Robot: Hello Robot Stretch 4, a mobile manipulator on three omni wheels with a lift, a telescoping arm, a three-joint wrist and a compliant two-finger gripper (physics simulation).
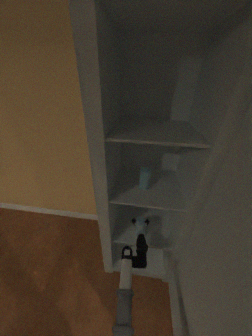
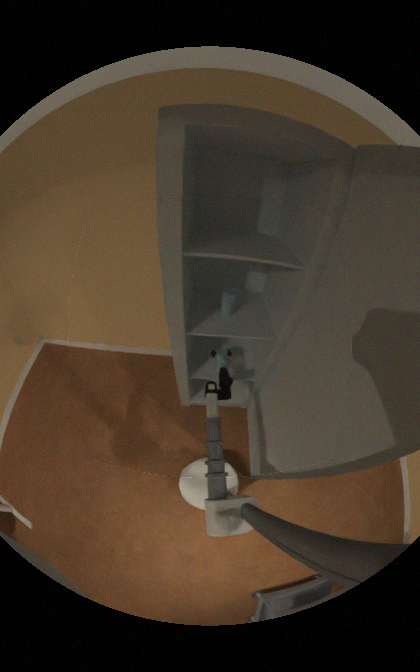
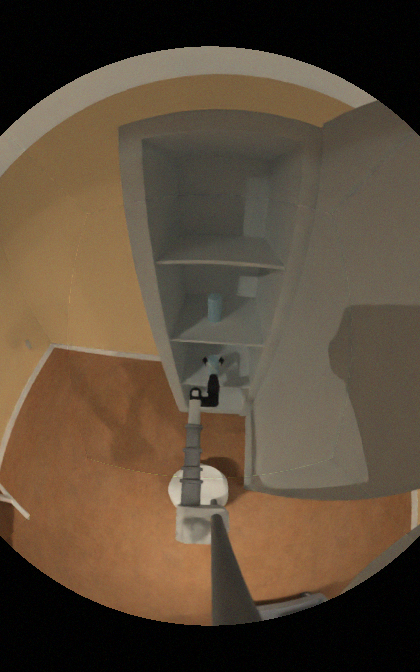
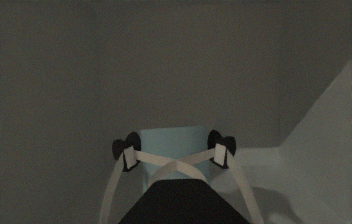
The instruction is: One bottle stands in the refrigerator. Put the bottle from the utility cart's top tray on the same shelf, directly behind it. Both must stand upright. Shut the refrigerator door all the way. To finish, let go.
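Places are measured from the robot's base along level axes (x ahead, y left, z up), in centimetres.
Pixels of known places: gripper, fingertip midpoint: (image 1: 140, 218).
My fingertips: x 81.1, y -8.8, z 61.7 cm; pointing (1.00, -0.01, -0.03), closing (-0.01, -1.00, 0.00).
Observation:
Ahead of a thing's pixels: the offset from my fingertips to its top centre. Level surfaces: height alone.
A light blue bottle @(dz +42.4, dx +4.5, dy -0.3 cm) (image 1: 144, 178) (image 2: 228, 302) (image 3: 214, 308) stands upright on a middle shelf @(dz +28.1 cm) (image 1: 167, 197) (image 2: 250, 322) (image 3: 240, 327) of the open refrigerator. A second light blue bottle @(dz +3.0, dx -4.1, dy -0.1 cm) (image 1: 141, 228) (image 2: 222, 360) (image 3: 213, 366) (image 4: 173, 139) is in the compartment below, about upright. My gripper (image 1: 140, 221) (image 2: 221, 353) (image 3: 213, 360) (image 4: 174, 143) is shut on this lower bottle, a pad at each side. Its base is hidden, so I cannot tell if it touches the shelf. The refrigerator door (image 1: 220, 250) (image 2: 310, 400) (image 3: 300, 415) stands wide open on the right.
The refrigerator's left side wall (image 1: 93, 125) (image 2: 171, 210) (image 3: 134, 210) is close to the lower compartment. My arm (image 1: 124, 305) (image 2: 214, 435) (image 3: 193, 440) reaches in from the front. A grey frame-like thing (image 2: 295, 596) (image 3: 290, 606) stands at the bottom edge. A pale bar (image 2: 17, 515) (image 3: 15, 506) shows at far left.

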